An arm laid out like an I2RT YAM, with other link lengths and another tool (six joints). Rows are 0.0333 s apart.
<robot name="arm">
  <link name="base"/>
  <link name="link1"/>
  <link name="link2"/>
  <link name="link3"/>
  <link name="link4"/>
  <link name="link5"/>
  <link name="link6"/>
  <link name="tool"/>
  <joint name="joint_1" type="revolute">
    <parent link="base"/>
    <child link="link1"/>
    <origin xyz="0 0 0.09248" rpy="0 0 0"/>
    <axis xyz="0 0 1"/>
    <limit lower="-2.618" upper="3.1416"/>
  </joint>
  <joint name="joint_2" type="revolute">
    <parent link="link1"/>
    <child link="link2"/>
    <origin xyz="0.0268 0.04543 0.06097" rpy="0 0 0"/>
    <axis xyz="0 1 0"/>
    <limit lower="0" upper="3.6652"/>
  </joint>
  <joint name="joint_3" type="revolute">
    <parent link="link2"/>
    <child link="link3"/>
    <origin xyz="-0.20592 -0.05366 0" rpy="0 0 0"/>
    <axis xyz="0 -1 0"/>
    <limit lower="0" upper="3.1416"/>
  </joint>
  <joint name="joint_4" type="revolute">
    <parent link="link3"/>
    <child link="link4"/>
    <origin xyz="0.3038 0.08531 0.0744" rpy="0 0 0"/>
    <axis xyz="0 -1 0"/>
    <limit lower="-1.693" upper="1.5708"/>
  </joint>
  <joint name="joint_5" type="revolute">
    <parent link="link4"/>
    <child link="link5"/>
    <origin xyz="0.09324 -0.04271 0.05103" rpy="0 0 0"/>
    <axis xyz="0 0 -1"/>
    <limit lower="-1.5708" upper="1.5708"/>
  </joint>
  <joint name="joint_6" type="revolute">
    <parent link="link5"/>
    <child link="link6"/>
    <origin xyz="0.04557 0 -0.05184" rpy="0 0 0"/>
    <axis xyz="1 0 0"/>
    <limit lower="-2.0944" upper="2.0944"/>
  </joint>
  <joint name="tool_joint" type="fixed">
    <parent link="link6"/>
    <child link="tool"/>
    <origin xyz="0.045 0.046 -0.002" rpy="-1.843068 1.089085 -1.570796"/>
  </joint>
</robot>
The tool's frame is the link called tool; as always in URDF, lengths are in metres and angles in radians.
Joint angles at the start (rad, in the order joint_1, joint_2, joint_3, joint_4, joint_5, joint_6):
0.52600, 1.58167, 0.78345, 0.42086, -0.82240, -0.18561
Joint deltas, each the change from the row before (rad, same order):
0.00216, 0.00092, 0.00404, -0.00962, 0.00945, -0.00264
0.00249, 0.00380, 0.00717, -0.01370, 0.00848, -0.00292
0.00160, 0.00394, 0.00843, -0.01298, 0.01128, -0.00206
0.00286, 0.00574, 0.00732, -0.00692, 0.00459, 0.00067
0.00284, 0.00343, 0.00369, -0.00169, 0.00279, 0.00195
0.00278, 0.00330, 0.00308, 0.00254, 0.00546, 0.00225
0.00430, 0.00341, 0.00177, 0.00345, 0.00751, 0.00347
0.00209, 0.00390, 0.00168, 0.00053, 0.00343, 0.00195
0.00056, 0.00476, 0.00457, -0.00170, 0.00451, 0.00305
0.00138, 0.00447, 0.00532, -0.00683, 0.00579, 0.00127
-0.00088, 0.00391, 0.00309, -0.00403, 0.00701, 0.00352
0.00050, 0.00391, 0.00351, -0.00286, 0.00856, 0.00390
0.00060, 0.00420, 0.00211, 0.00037, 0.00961, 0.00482
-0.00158, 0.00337, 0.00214, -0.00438, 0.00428, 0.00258
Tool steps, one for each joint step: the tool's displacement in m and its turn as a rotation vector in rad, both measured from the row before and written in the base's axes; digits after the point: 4 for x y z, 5 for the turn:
0.0005, 0.0009, -0.0003, -0.00678, 0.00134, -0.00594
0.0006, 0.0012, -0.0007, -0.00854, 0.00453, -0.00459
0.0014, 0.0012, -0.0003, -0.00847, 0.00316, -0.00824
0.0005, 0.0015, -0.0003, -0.00414, 0.00431, -0.00154
-0.0001, 0.0012, -0.0001, -0.00130, 0.00250, -0.00027
0.0003, 0.0013, 0.0001, -0.00023, -0.00099, -0.00286
-0.0002, 0.0017, -0.0004, -0.00092, 0.00017, -0.00358
-0.0001, 0.0009, -0.0009, -0.00164, 0.00257, -0.00161
0.0010, 0.0007, -0.0003, -0.00189, 0.00354, -0.00445
0.0007, 0.0009, -0.0007, -0.00483, 0.00508, -0.00429
0.0013, 0.0001, -0.0009, -0.00421, 0.00594, -0.00833
0.0011, 0.0006, -0.0007, -0.00384, 0.00458, -0.00848
0.0011, 0.0006, -0.0010, -0.00319, 0.00387, -0.00963
0.0010, -0.0003, -0.0011, -0.00385, 0.00624, -0.00627

